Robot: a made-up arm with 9 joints. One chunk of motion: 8 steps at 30 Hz.
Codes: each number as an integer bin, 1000 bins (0 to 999) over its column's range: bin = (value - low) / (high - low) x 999, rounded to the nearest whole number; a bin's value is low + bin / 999 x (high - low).
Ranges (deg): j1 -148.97..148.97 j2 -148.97..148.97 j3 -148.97..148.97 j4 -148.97..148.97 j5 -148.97..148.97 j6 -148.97..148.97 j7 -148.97..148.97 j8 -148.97..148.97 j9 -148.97..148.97
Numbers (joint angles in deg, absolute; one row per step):
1: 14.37 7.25 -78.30 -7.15 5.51 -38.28 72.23 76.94 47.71
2: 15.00 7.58 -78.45 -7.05 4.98 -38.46 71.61 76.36 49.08
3: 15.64 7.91 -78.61 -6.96 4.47 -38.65 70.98 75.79 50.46
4: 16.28 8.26 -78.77 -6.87 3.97 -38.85 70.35 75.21 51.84
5: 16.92 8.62 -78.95 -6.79 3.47 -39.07 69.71 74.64 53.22
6: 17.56 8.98 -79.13 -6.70 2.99 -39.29 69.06 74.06 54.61
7: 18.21 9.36 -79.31 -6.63 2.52 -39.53 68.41 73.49 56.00
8: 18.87 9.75 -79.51 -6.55 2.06 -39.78 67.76 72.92 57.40
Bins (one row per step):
1: 548 524 237 476 518 371 742 757 659
2: 550 525 236 476 516 371 740 756 664
3: 552 526 236 476 514 370 737 754 669
4: 554 527 235 476 513 369 735 752 673
5: 556 528 235 477 511 368 733 750 678
6: 558 530 234 477 510 368 731 748 683
7: 561 531 234 477 508 367 729 746 687
8: 563 532 233 478 506 366 727 744 692

